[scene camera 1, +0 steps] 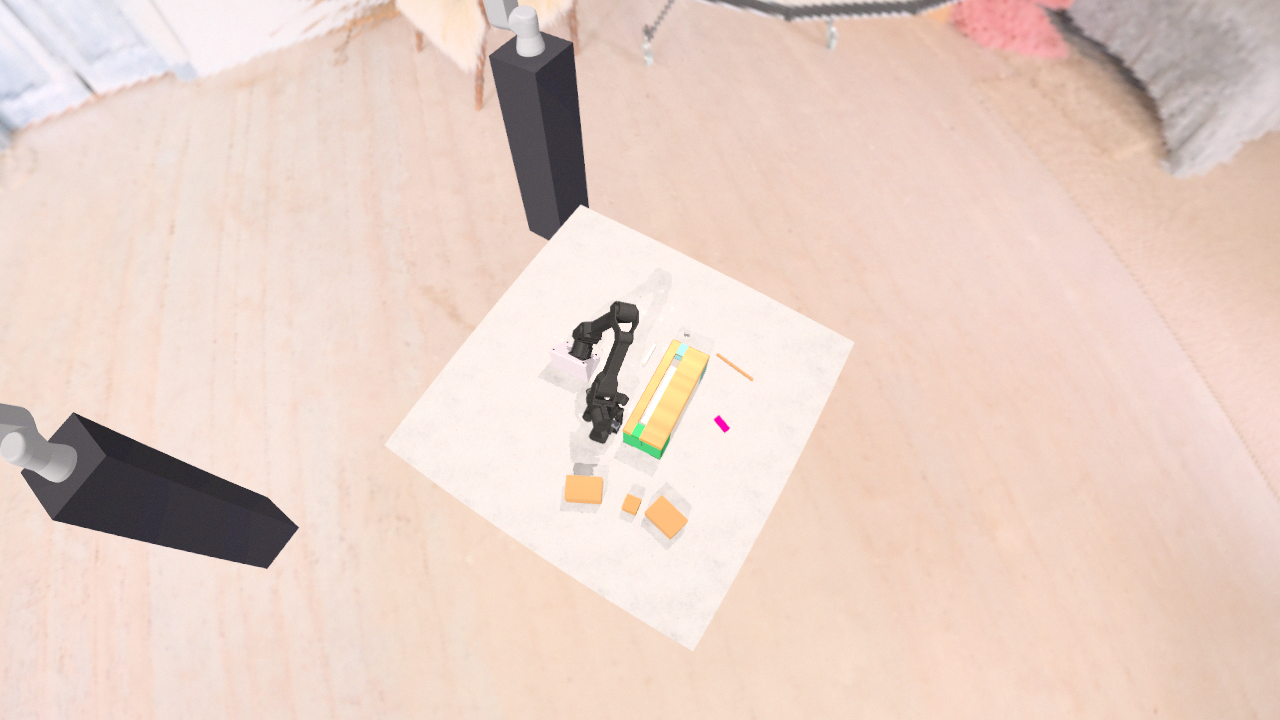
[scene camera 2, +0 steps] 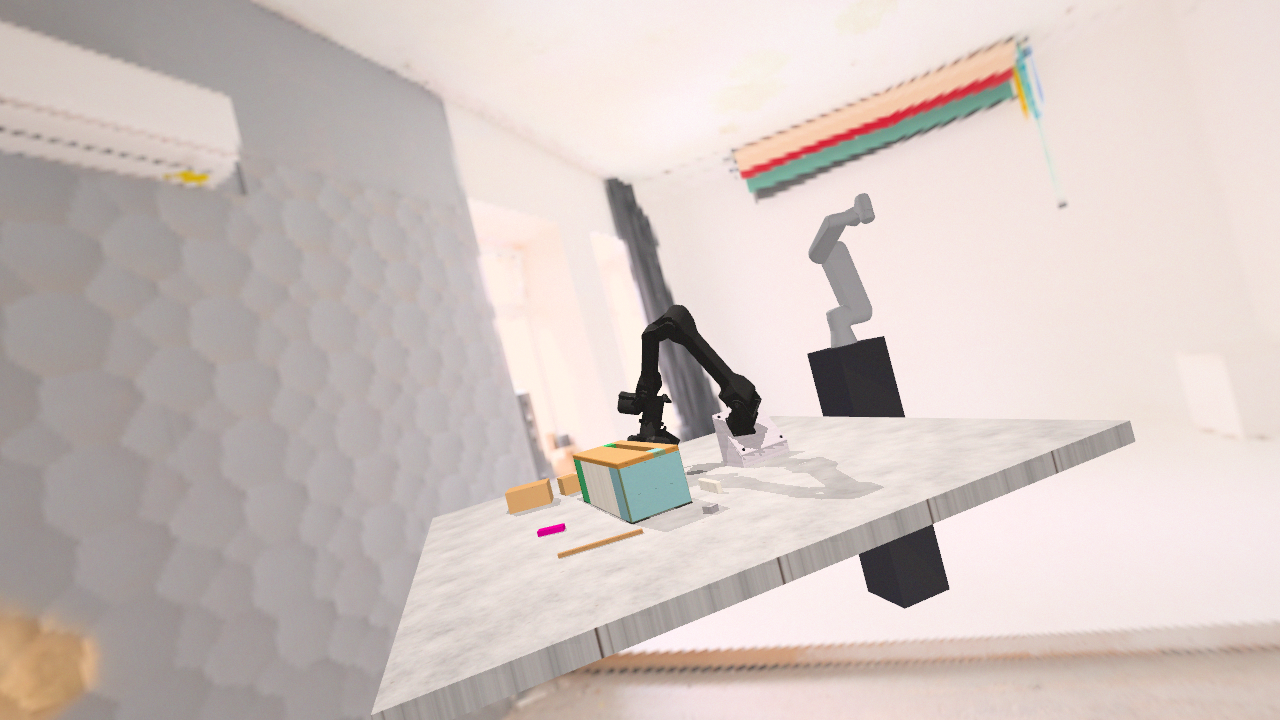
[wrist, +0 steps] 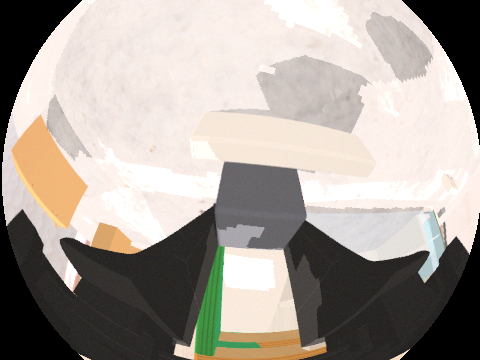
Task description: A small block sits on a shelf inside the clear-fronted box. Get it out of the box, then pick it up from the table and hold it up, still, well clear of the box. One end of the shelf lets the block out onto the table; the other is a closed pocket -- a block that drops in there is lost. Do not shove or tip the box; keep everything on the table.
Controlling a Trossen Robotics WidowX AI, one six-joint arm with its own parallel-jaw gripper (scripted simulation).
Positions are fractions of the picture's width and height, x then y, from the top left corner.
Labels:
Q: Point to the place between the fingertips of my gripper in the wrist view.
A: At 0.53, 0.60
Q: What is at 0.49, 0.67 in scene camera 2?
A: A long box.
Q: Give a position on a long box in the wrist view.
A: At 0.52, 0.84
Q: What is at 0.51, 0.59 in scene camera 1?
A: A long box.

